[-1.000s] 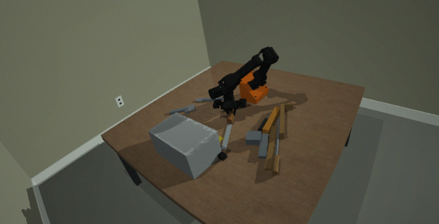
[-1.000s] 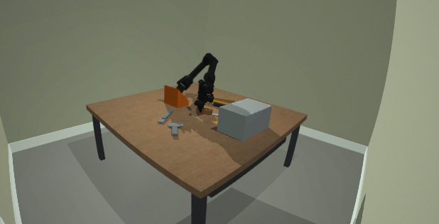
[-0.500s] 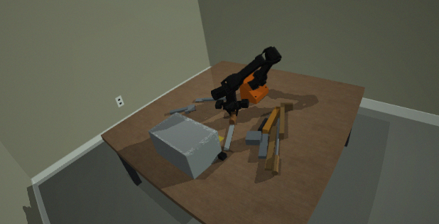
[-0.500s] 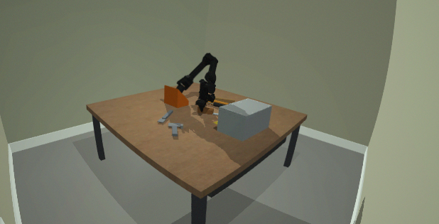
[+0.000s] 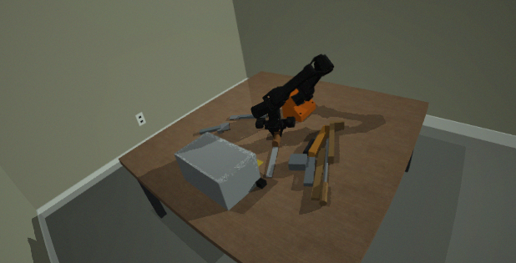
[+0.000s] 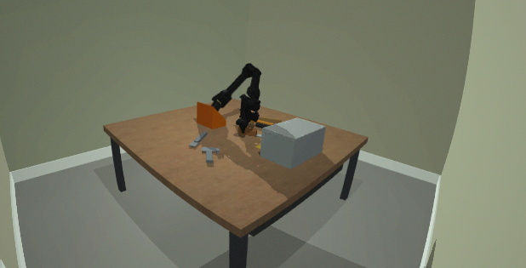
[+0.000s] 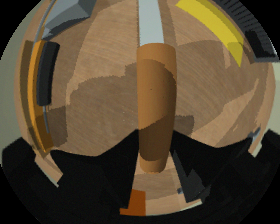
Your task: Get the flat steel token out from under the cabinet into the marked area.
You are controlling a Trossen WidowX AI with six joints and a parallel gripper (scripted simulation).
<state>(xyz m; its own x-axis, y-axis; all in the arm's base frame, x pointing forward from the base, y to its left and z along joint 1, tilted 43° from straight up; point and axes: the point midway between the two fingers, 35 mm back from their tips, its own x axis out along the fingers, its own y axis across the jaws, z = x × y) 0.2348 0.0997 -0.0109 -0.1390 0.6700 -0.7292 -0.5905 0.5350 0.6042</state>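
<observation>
Now: gripper tip 90 mm past the orange bar, 190 mm to the right of it and 10 mm below it. Round my gripper tip: grey block (90 mm ahead, 210 mm to the left, 10 mm above); then wooden stick (80 mm ahead, 320 mm to the left); then grey t-piece (130 mm ahead, 340 mm to the right).
</observation>
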